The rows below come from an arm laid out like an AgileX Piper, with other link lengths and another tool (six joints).
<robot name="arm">
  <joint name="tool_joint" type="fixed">
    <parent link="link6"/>
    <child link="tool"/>
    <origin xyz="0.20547 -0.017 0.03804" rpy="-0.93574 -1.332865 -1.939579"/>
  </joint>
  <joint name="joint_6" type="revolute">
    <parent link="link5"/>
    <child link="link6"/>
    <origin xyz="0.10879 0 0.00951" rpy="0 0 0"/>
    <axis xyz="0.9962 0 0.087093"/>
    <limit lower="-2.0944" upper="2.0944"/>
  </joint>
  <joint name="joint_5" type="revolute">
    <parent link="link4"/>
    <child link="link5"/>
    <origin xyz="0 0 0" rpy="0 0 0"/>
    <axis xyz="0 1 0"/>
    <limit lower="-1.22" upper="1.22"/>
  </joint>
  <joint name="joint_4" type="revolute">
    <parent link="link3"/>
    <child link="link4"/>
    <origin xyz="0.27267 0 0.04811" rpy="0 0 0"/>
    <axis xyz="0.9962 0 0.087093"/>
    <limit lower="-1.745" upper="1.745"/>
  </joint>
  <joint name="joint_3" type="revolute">
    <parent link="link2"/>
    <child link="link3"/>
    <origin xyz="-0.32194 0 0.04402" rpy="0 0 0"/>
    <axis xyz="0 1 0"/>
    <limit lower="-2.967" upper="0"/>
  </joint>
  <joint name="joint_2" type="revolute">
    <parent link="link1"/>
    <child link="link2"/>
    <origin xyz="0 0 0" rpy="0 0 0"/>
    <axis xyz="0 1 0"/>
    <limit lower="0" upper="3.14"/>
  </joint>
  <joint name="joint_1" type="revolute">
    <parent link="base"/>
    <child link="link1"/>
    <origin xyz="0 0 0.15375" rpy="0 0 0"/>
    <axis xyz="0 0 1"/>
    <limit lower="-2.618" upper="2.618"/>
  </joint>
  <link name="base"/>
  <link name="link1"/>
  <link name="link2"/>
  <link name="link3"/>
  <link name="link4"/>
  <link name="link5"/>
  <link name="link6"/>
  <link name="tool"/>
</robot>
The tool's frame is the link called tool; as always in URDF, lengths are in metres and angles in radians.
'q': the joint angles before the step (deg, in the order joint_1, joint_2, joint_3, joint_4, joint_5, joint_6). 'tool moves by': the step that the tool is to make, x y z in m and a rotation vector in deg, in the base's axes. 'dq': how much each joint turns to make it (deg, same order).
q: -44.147, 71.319, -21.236, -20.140, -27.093, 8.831
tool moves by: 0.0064, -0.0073, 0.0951, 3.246, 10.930, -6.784
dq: 14.078, -5.627, -29.910, -9.693, 50.793, 14.707
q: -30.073, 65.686, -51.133, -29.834, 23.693, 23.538
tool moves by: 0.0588, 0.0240, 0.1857, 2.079, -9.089, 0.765
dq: 8.968, 9.958, -41.647, 8.471, 25.740, -4.221
